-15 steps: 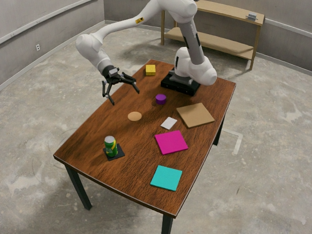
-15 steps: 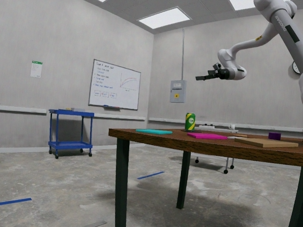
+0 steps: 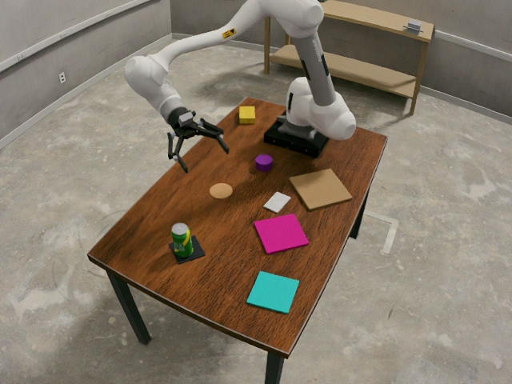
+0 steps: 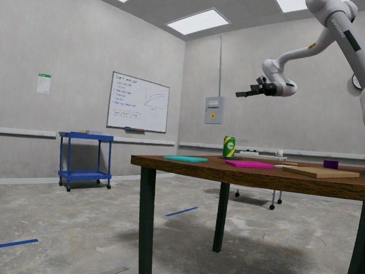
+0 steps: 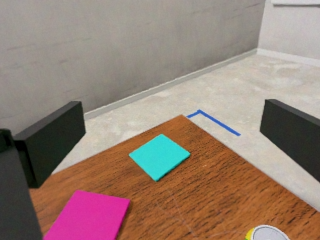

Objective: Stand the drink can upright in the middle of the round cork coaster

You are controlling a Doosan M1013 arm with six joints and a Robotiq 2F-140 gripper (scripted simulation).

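My hand is 300 mm above the yellow drink can, 110 mm short of it and 60 mm to the left of it. From my hand the other things lie so: grey coaster 370 mm below, 90 mm ahead, 60 mm to the right; then magenta square 360 mm below, 210 mm to the left, 140 mm behind; then white tile 370 mm below, 290 mm behind, 130 mm to the left.
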